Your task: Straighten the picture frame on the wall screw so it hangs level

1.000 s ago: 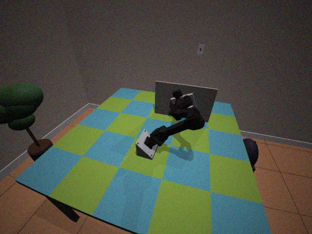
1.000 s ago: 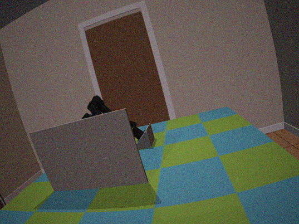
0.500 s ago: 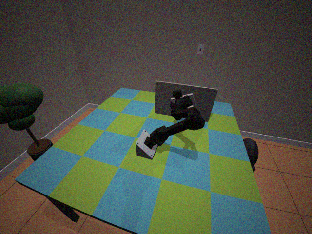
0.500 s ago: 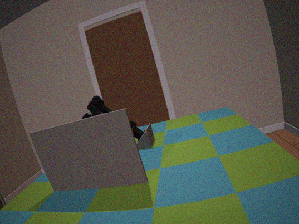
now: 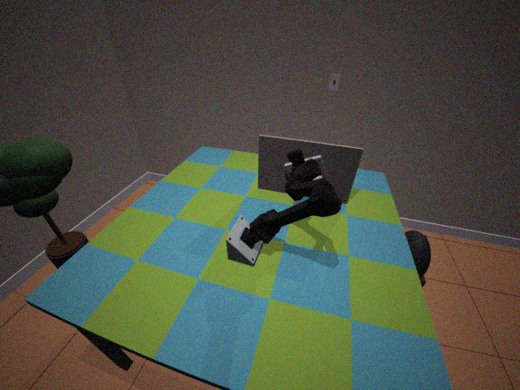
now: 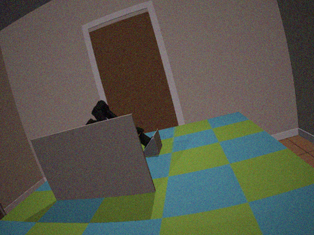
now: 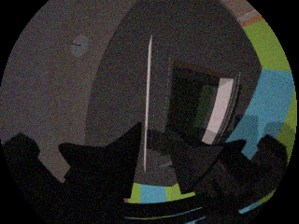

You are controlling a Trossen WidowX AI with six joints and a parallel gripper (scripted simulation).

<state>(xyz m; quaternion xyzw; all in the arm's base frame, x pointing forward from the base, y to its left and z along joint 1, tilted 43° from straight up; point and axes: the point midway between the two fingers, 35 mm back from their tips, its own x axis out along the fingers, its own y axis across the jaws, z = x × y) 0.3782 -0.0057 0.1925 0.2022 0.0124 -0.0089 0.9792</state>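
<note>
The picture frame is 10 mm ahead of my gripper tip, 20 mm to the right of it and 50 mm below it.
</note>
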